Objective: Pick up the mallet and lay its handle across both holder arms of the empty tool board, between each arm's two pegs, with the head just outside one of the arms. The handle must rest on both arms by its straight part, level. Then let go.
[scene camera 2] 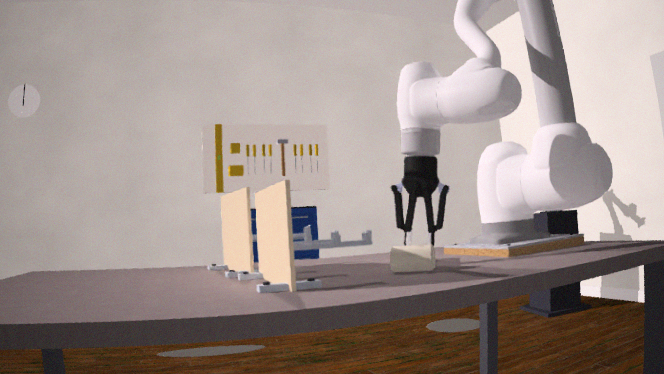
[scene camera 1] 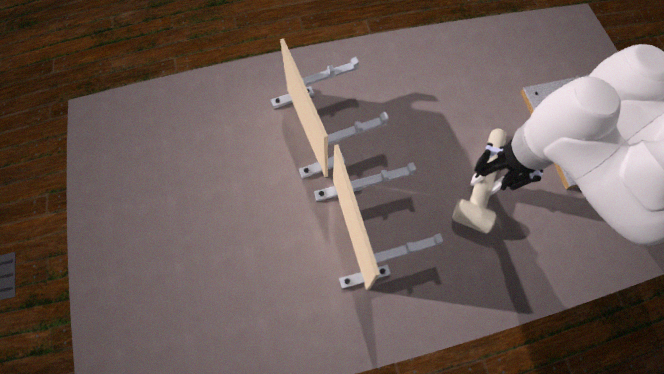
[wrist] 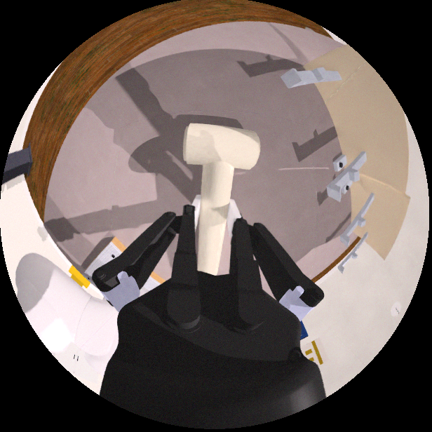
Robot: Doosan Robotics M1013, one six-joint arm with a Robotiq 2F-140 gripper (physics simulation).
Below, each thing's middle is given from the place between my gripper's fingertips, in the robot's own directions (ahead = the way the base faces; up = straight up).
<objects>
My hand is 10 mm to the left of the mallet (scene camera 1: 474, 214) and 10 mm below it.
</objects>
